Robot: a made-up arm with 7 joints. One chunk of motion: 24 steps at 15 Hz.
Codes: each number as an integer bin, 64 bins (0 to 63) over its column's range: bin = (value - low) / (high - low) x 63, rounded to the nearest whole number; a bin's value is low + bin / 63 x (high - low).
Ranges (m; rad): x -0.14..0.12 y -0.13..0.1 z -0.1..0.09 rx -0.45..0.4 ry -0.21..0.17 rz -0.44..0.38
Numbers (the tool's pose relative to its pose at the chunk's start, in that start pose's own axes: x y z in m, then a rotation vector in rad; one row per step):
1: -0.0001 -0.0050 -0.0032 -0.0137 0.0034 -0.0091
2: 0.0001 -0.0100 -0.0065 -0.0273 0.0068 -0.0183
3: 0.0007 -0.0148 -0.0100 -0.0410 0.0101 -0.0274
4: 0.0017 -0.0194 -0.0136 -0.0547 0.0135 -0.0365
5: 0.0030 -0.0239 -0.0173 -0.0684 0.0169 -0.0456
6: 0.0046 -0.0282 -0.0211 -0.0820 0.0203 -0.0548
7: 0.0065 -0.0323 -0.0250 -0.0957 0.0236 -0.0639
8: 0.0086 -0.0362 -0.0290 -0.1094 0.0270 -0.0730
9: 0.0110 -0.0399 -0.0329 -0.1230 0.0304 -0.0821
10: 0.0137 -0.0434 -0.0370 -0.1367 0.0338 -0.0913
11: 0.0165 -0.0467 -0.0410 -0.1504 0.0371 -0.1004
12: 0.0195 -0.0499 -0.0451 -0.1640 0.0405 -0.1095
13: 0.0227 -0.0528 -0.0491 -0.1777 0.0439 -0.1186
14: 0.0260 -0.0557 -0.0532 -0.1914 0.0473 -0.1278
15: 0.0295 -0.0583 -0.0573 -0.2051 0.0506 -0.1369
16: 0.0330 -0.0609 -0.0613 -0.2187 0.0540 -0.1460
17: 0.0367 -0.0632 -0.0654 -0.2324 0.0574 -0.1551
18: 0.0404 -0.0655 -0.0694 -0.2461 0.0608 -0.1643
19: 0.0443 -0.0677 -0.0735 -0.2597 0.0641 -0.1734
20: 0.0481 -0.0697 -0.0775 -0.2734 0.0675 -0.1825
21: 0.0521 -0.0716 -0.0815 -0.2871 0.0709 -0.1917
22: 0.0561 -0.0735 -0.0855 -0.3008 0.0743 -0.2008
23: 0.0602 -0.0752 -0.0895 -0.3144 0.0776 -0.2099
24: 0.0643 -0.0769 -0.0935 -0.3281 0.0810 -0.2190
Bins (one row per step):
1: 34 34 32 32 35 33
2: 34 33 31 31 36 32
3: 34 32 30 30 36 32
4: 34 30 29 29 37 31
5: 35 29 27 28 38 30
6: 35 28 26 27 38 30
7: 35 27 25 26 39 29
8: 36 26 24 25 39 28
9: 37 25 22 24 40 27
10: 37 24 21 23 40 27
11: 38 23 20 22 41 26
12: 39 22 18 21 42 25
13: 39 21 17 20 42 25
14: 40 20 16 19 43 24
15: 41 20 14 18 43 23
16: 42 19 13 17 44 23
17: 43 18 11 16 44 22
18: 44 18 10 15 45 21
19: 45 17 9 14 45 20
20: 46 17 7 13 46 20
21: 47 16 6 12 47 19
22: 48 15 5 11 47 18
23: 49 15 3 10 48 18
24: 50 15 2 9 48 17

